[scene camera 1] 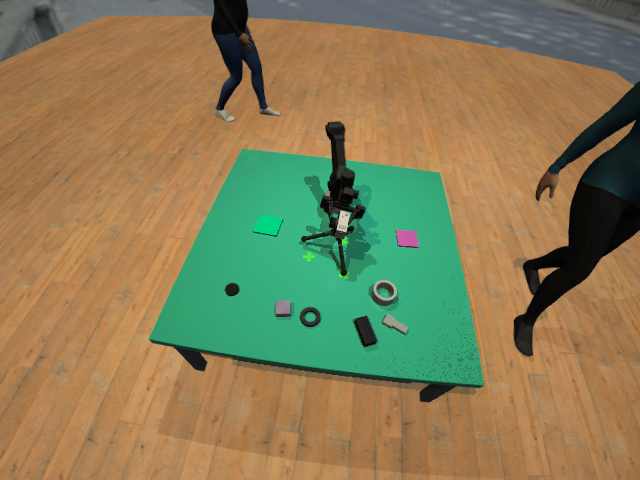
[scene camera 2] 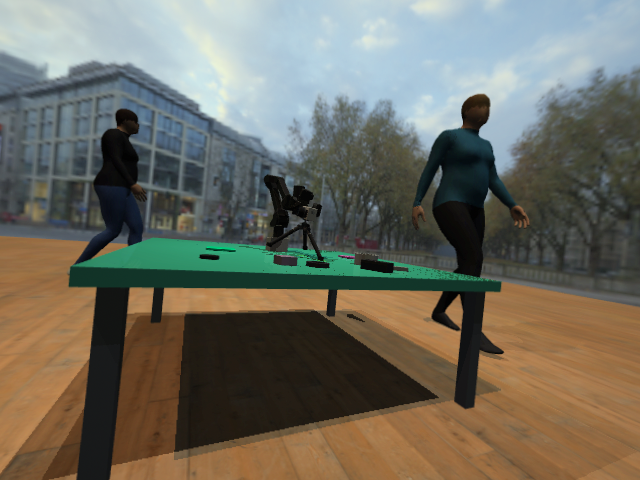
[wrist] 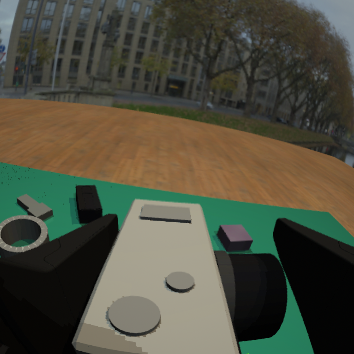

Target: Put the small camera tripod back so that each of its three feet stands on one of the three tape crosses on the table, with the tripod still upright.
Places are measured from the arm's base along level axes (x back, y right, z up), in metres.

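Pixels of known places: gripper, fingertip midpoint: (scene camera 1: 339, 222) (scene camera 2: 308, 206) (wrist: 199, 226); arm's base, link origin: (scene camera 1: 335, 196).
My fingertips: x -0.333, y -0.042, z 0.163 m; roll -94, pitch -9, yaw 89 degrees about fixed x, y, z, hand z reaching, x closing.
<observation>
For each thing: its top centre in the pictures, then the offset to it from my fingertips. "spot": a spot on its surface instead. Level surfaces: height alone.
- tripod, surface spot: (scene camera 1: 341, 255) (scene camera 2: 314, 242) spot: dx -0.044, dy -0.030, dz -0.161 m
- front cross, surface spot: (scene camera 1: 344, 275) spot: dx -0.097, dy -0.058, dz -0.232 m
- left cross, top centre: (scene camera 1: 309, 256) dx -0.022, dy +0.116, dz -0.237 m
- table, surface height: dz -0.238 m
- grey ring, top centre: (wrist: 20, 231) (scene camera 1: 385, 290) (scene camera 2: 366, 254) dx -0.166, dy -0.234, dz -0.190 m
- black ring, top centre: (scene camera 2: 318, 262) (scene camera 1: 310, 316) dx -0.322, dy +0.057, dz -0.223 m
- black block, top centre: (wrist: 87, 195) (scene camera 2: 377, 261) (scene camera 1: 366, 329) dx -0.349, dy -0.167, dz -0.203 m
- grey tab, surface spot: (scene camera 1: 395, 323) spot: dx -0.295, dy -0.287, dz -0.223 m
- mauve block, top centre: (wrist: 236, 231) (scene camera 2: 285, 256) (scene camera 1: 283, 306) dx -0.310, dy +0.171, dz -0.210 m
- black disc, top centre: (scene camera 2: 209, 255) (scene camera 1: 231, 288) dx -0.261, dy +0.407, dz -0.228 m
- green square, surface spot: (scene camera 1: 268, 225) spot: dx +0.122, dy +0.349, dz -0.228 m
- magenta square, surface spot: (scene camera 1: 407, 238) spot: dx +0.179, dy -0.349, dz -0.228 m
The tripod (scene camera 1: 341, 255) (scene camera 2: 313, 242) is upright, legs spread, with a pale camera (scene camera 1: 343, 219) (scene camera 2: 311, 212) (wrist: 160, 250) on top. My gripper (scene camera 1: 344, 218) (wrist: 199, 226) is shut on the camera; its black lens points towards one finger in the wrist view. Three green tape crosses lie under and beside the tripod. In scene camera 1, the front foot overlaps the front cross (scene camera 1: 345, 276), the left foot is beyond the left cross (scene camera 1: 308, 256), and the third foot is behind the back cross (scene camera 1: 344, 241). Whether the feet touch the table is unclear.
On the table (scene camera 1: 206, 320) are a grey ring (scene camera 1: 376, 300), black ring (scene camera 1: 302, 316), black block (scene camera 1: 365, 331), grey tab (scene camera 1: 395, 323), mauve block (scene camera 1: 282, 308) (wrist: 235, 237) and black disc (scene camera 1: 232, 289). A green square (scene camera 1: 268, 225) and magenta square (scene camera 1: 407, 238) flank the arm. Two people stand beyond the table.
</observation>
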